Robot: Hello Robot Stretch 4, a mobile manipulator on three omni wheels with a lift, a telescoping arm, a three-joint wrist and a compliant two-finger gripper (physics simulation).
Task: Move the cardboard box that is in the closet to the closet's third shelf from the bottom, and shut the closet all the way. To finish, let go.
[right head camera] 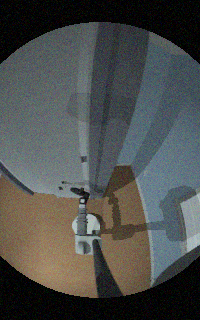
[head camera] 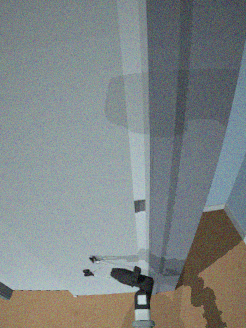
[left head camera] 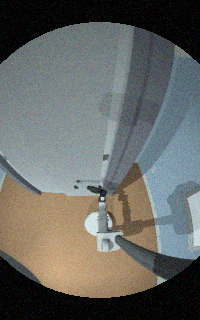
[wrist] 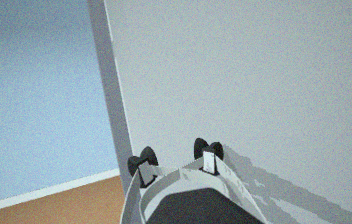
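Seen in the pictures: gripper, fingertip midpoint: (right head camera: 59,184) (head camera: 86,264) (left head camera: 74,183) (wrist: 175,154); robot's base, link origin: (right head camera: 86,225) (left head camera: 97,222).
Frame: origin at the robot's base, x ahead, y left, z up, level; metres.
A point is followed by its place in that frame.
The closet's pale grey sliding door (head camera: 65,125) {x 0.491, y 0.167, z 1.381 m} (left head camera: 55,110) {x 0.485, y 0.263, z 1.399 m} (right head camera: 40,115) {x 0.489, y 0.204, z 1.390 m} (wrist: 240,75) {x 0.491, y 0.192, z 0.754 m} covers the closet front, and the inside does not show. A small dark recessed pull (head camera: 139,205) {x 0.514, y -0.011, z 1.035 m} (left head camera: 105,157) {x 0.515, y -0.016, z 1.026 m} (right head camera: 83,159) {x 0.515, y -0.010, z 1.025 m} is on its light right-hand edge strip. My gripper (head camera: 91,266) (left head camera: 77,184) {x 0.442, y 0.272, z 0.679 m} (right head camera: 61,185) {x 0.442, y 0.272, z 0.679 m} (wrist: 175,154) {x 0.442, y 0.272, z 0.679 m} is open, with its fingertips apart and no object between them. It is low in front of the door, left of the pull in the head view. Whether the fingertips touch the door I cannot tell. The cardboard box and the shelves do not show.
A darker grey closet post (head camera: 200,150) {x 0.497, y -0.193, z 1.272 m} (left head camera: 142,90) {x 0.493, y -0.124, z 1.521 m} (right head camera: 112,90) {x 0.494, y -0.140, z 1.501 m} stands right of the door, and another post (head camera: 6,291) {x 0.437, y 1.130, z 0.060 m} (left head camera: 20,175) {x 0.468, y 1.127, z 0.649 m} (right head camera: 17,181) {x 0.440, y 1.130, z 0.499 m} at the left. A blue wall (left head camera: 175,135) {x 0.858, y -1.033, z 1.148 m} (right head camera: 155,125) {x 1.170, y -1.012, z 1.126 m} (wrist: 50,100) {x -0.155, y 2.678, z 0.991 m} rises beyond the brown floor (head camera: 45,312) {x 0.335, y 0.769, z -0.027 m} (left head camera: 50,235) {x -0.351, y 0.815, z -0.027 m} (right head camera: 40,235) {x -0.358, y 0.817, z -0.027 m}. Robot shadows fall on the door and wall.
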